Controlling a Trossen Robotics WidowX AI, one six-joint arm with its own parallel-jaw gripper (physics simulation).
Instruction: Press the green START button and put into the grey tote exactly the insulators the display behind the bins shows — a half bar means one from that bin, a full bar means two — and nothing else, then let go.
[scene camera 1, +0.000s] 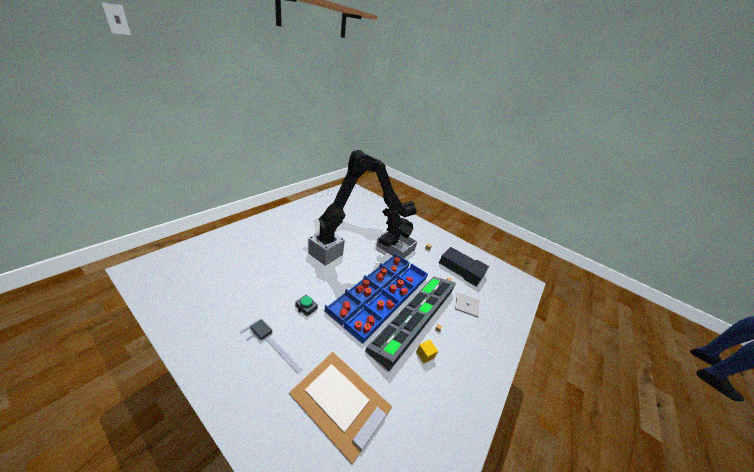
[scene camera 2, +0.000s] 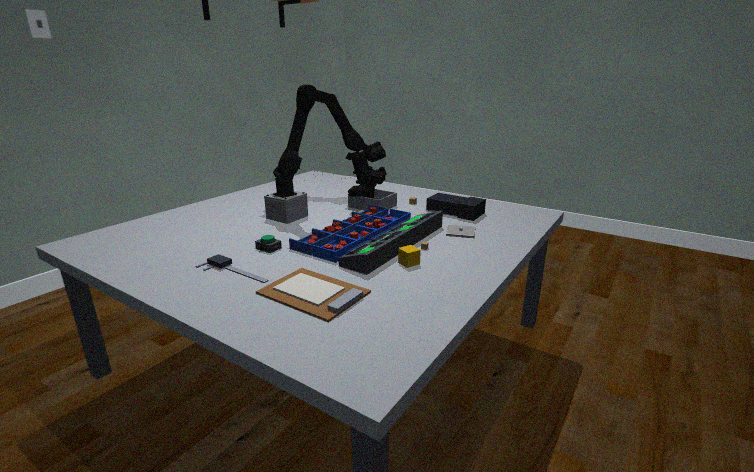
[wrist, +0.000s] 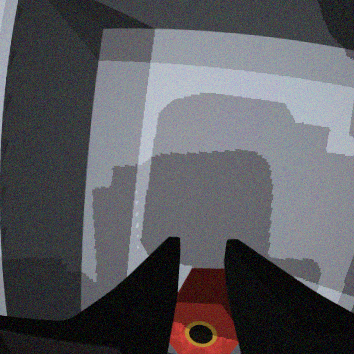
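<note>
My gripper points down inside the grey tote. In the wrist view its fingers are shut on a red insulator with a yellow ring around a dark hole, low in the tote. The rest of the tote's inside is partly hidden. The blue bins hold several red insulators. The display behind them shows green bars in three places; their exact lengths are hard to tell. The green START button stands left of the bins.
A black box and a pale plate lie beyond the display. A yellow cube, a clipboard and a caliper lie nearer the cameras.
</note>
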